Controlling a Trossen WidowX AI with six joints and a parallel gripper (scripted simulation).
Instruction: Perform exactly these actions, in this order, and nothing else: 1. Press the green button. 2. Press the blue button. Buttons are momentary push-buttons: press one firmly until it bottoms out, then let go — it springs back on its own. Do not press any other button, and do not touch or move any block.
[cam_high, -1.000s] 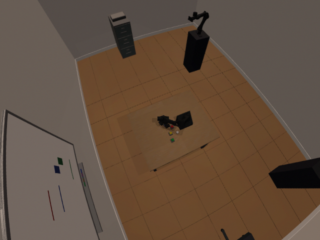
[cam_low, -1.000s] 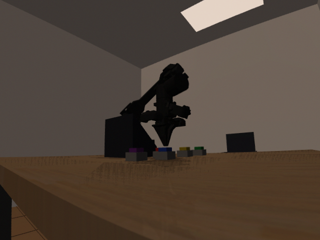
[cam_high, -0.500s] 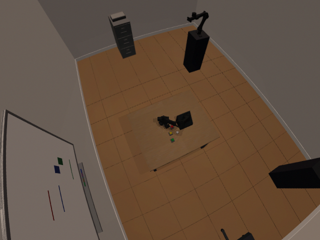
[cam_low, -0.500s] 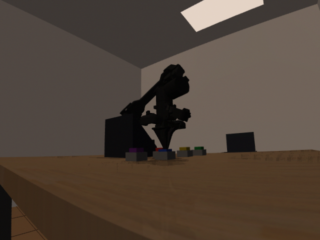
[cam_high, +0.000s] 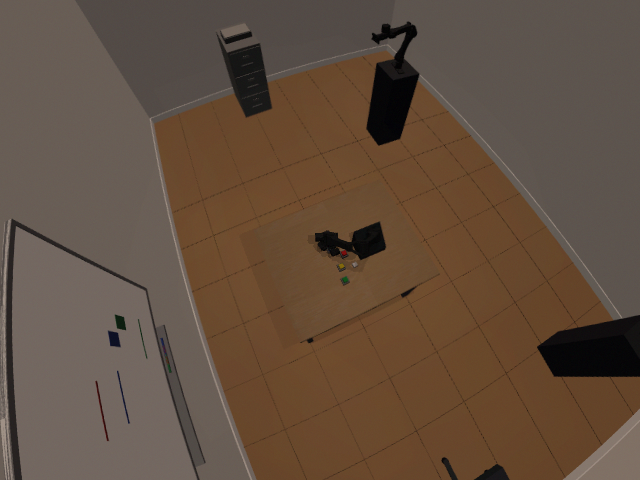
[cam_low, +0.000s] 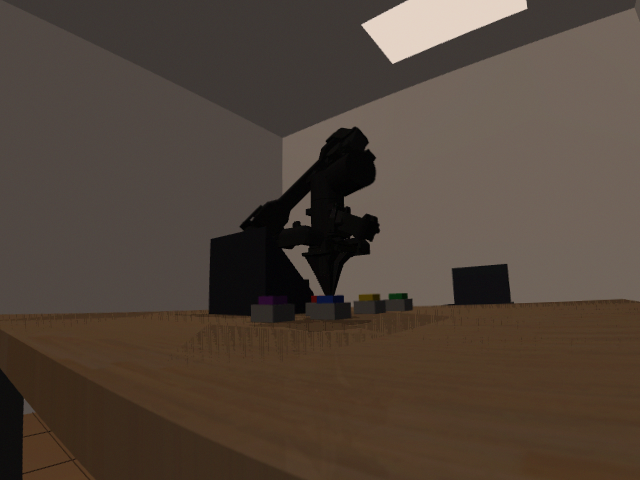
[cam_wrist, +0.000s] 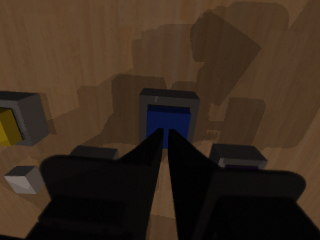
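Now: gripper tip 1 cm above the blue button. Round my gripper tip: purple button: 8 cm to the right, 5 cm behind, 1 cm below; then red button: 7 cm to the left, 7 cm behind, 1 cm below; then yellow button: 15 cm to the left, 1 cm below, 1 cm behind.
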